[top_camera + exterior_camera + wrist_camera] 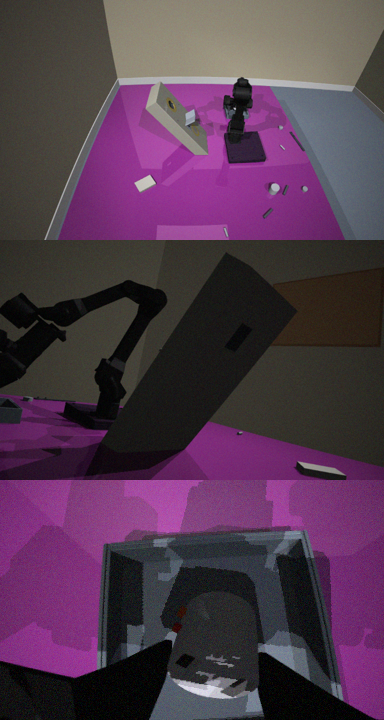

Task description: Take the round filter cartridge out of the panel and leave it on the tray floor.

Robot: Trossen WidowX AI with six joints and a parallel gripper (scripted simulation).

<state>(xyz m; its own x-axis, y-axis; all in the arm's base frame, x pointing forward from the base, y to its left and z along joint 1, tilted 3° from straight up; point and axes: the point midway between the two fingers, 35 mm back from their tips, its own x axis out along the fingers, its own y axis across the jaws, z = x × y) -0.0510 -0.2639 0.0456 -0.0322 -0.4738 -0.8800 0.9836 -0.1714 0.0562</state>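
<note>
Now: the round grey filter cartridge right at my gripper tip. From my gripper tip the other things lie so: grey tray: 40 mm below, 10 mm to the right; then beige service panel: 370 mm ahead, 290 mm to the left, 140 mm above; then white block: 570 mm to the left, 520 mm ahead, 40 mm below.
</note>
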